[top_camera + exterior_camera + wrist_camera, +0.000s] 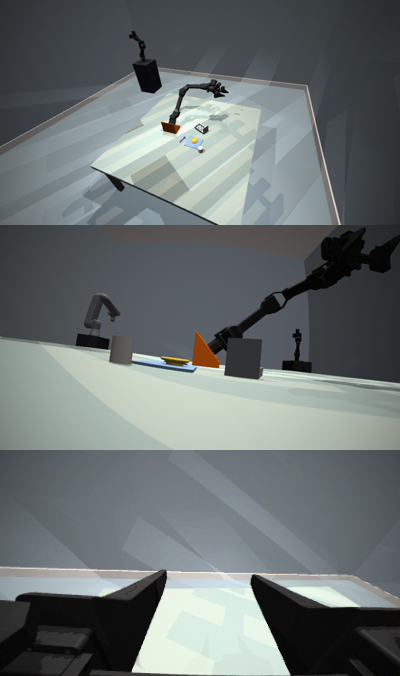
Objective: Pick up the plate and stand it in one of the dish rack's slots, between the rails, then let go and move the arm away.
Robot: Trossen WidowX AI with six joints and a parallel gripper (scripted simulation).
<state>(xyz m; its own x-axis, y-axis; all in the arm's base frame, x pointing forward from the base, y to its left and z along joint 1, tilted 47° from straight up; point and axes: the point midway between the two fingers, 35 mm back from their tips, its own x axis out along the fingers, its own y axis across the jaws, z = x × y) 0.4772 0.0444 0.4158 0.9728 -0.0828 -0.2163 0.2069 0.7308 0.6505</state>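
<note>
The yellow plate is 42 cm to the right of my gripper tip, 31 cm below it and 21 cm behind it. From my gripper tip the other things lie so: blue spoon (43 cm to the right, 33 cm behind, 32 cm below); grey dish rack (30 cm below, 24 cm to the right, 20 cm behind).
</note>
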